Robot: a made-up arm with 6 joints.
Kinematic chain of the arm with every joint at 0, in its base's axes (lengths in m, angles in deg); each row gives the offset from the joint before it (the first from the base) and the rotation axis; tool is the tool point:
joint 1: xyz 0 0 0.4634 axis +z
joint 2: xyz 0.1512 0 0 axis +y
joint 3: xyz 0 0 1.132 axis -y
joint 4: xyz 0 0 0.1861 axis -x
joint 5: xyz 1.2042 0 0 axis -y
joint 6: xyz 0.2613 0 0 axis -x
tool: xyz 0 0 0
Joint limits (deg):
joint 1: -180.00..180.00
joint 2: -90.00..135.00
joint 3: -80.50..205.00
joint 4: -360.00..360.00
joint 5: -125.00..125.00
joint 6: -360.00..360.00
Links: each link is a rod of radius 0.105 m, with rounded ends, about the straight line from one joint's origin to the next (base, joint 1, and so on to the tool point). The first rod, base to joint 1, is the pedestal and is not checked.
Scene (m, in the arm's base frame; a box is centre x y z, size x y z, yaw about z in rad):
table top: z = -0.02
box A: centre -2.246 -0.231 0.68 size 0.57 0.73 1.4 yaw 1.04
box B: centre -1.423 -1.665 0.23 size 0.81 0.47 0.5 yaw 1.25
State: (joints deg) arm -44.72 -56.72 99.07 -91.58 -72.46 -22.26
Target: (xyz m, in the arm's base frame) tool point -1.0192 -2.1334 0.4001
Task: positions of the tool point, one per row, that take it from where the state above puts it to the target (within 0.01 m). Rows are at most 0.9 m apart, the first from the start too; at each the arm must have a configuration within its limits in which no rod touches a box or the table.
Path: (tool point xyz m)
1: -1.3375 1.0782 1.9712
2: -1.1038 0.5701 2.3743
3: -0.6512 0.2373 2.6110
4: -0.1180 0.1585 2.6729
5: -0.7598 -0.1028 2.5894
6: -1.2514 -0.5973 2.2926
7: -1.4730 -1.2096 1.7935
8: -1.3794 -1.7753 1.1380
9: -1.0193 -2.1334 0.4002

